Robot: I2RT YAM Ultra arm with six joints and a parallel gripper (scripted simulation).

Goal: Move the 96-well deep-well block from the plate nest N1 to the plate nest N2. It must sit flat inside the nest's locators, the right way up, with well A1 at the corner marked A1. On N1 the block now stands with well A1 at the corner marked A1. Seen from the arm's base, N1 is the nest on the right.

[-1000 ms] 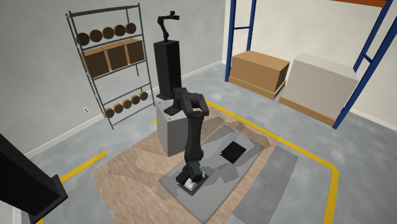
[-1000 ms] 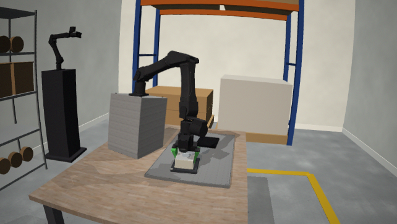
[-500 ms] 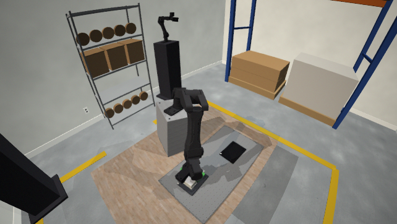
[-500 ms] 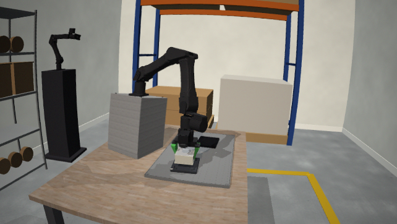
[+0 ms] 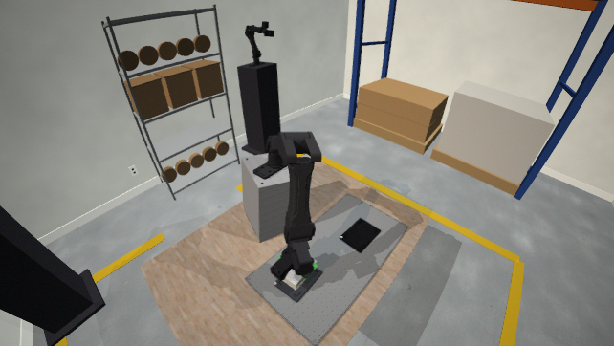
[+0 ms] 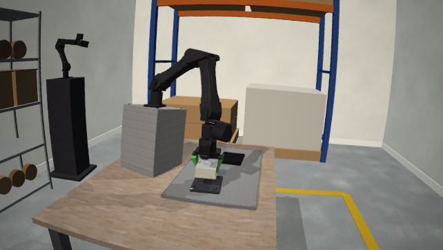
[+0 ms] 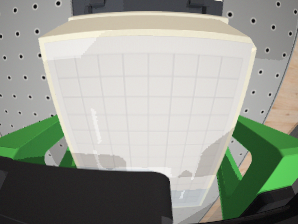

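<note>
Right now my hand is 11 cm short of the black nest N2, 34 cm to the right of it and 6 cm above it. Also, from my hand: plate nest N1: 6 cm below; white deep-well block: 1 cm above.
</note>
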